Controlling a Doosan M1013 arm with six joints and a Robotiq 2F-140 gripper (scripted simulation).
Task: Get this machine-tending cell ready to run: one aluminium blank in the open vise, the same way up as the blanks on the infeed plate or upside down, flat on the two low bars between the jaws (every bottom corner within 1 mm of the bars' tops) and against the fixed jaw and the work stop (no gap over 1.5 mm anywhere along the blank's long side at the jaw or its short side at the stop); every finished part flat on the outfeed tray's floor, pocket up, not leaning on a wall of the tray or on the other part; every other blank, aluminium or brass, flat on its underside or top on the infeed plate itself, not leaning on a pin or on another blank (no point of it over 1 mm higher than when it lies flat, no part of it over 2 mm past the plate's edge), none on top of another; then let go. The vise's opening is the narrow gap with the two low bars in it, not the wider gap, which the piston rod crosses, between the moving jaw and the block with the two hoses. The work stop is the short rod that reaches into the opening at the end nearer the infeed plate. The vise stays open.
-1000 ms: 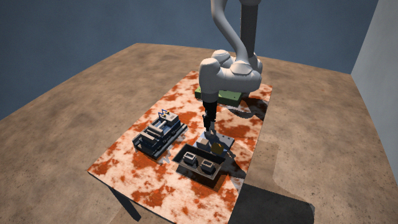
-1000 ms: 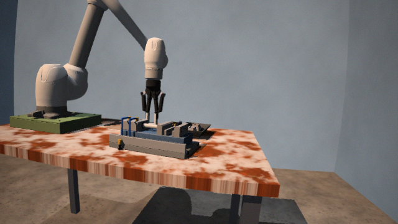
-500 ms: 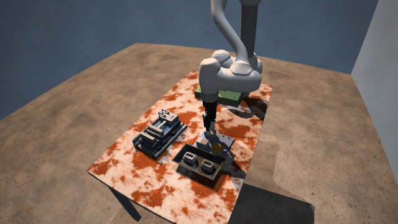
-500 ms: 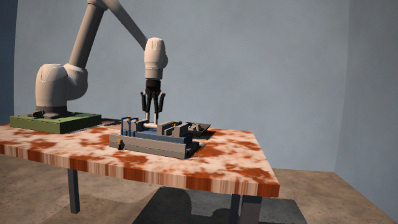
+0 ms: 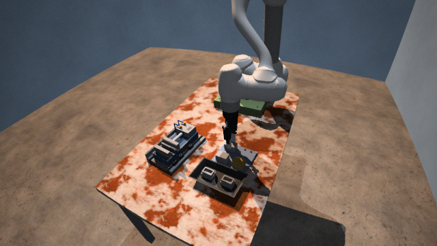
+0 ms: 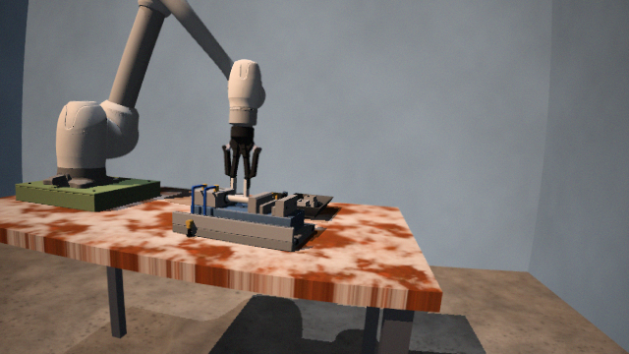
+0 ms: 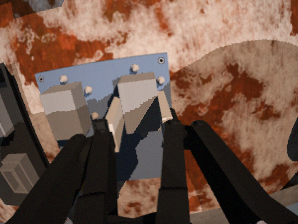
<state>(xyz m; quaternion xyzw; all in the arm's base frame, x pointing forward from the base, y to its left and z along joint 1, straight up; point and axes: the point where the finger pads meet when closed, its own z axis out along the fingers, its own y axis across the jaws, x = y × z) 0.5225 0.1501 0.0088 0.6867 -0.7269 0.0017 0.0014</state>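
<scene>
The infeed plate is 6 cm below my hand, 5 cm ahead of it and 4 cm to the left of it. From my hand the other things lie so: brass blank (10 cm ahead, 9 cm to the left, 4 cm below); then aluminium blank (9 cm ahead, 4 cm below, 1 cm to the right); then piston rod (27 cm to the right, 11 cm ahead, 1 cm above).
</scene>
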